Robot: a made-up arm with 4 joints.
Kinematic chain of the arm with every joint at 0, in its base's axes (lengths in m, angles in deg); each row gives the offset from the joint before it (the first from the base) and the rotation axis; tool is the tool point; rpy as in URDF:
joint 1: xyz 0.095 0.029 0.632 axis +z
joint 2: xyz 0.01 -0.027 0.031 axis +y
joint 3: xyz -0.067 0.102 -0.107 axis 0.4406 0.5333 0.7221
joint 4: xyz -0.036 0.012 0 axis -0.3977 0.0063 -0.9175
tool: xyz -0.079 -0.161 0.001 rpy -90 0 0
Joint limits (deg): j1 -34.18..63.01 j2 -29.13..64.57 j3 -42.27..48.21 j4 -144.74..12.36
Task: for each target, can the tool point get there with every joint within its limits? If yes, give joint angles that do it. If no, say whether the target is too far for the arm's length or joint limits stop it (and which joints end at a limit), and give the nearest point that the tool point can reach.
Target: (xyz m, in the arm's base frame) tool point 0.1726 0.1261 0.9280
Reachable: no: joint limits stop it (at a limit: joint 1, joint 2, joint 4) | nearest point -0.0679 0.1445 0.8386 | short by 0.257 m
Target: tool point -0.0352 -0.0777 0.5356
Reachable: yes | joints 37.84 54.99 27.60 -64.99
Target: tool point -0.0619 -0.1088 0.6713
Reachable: yes | joints 20.73 37.11 -12.61 -13.48
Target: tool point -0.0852 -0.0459 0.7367
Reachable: yes | joints 0.93 56.58 -17.25 -17.15
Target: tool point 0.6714 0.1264 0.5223
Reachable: no: too far | nearest point 0.3009 0.0906 0.5117 | short by 0.372 m
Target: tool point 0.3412 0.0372 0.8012
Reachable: no: joint limits stop it (at a limit: joint 2, joint 3, joint 4) | nearest point 0.2792 0.0351 0.5628 | short by 0.246 m
